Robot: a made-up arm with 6 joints.
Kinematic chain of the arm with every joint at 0, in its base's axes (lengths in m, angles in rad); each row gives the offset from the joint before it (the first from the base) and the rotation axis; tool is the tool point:
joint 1: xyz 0 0 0.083 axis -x
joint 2: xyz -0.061 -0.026 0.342 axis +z
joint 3: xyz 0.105 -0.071 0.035 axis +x
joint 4: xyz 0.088 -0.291 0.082 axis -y
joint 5: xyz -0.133 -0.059 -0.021 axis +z
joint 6: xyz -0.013 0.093 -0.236 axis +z
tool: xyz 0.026 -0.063 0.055
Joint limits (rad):
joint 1: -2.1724..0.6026
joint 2: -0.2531..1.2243
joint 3: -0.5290..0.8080
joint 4: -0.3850..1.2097
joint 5: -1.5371..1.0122
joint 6: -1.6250..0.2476
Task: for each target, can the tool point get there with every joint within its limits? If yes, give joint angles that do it. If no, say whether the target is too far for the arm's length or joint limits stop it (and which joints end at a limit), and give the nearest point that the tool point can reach.
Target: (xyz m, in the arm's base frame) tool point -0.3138 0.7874 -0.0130
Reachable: no: joint limits stop it (at a limit: joint 1, joint 2, joint 5, joint 6) | nearest point -0.0835 0.1634 -0.1507 | short by 0.679 m
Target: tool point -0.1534 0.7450 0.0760
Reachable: no: joint limits stop it (at a limit: joint 2, joint 3, joint 4, joint 6) | nearest point 0.1894 0.2572 0.0806 | short by 0.596 m
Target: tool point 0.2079 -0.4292 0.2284
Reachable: yes | joints -0.1779 0.0922 -0.1293 0.9208 -0.0049 -1.2771
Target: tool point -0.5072 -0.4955 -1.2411
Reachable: no: too far | nearest point -0.2591 -0.2380 -0.5531 | short by 0.775 m
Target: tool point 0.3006 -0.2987 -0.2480
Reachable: yes | joints -1.6444 0.5338 -0.2606 0.3716 -0.4867 0.0240
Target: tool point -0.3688 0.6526 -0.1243
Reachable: no: joint limits stop it (at a limit: joint 1, joint 2, joint 5, joint 6) | nearest point -0.1356 0.1480 -0.1867 | short by 0.559 m
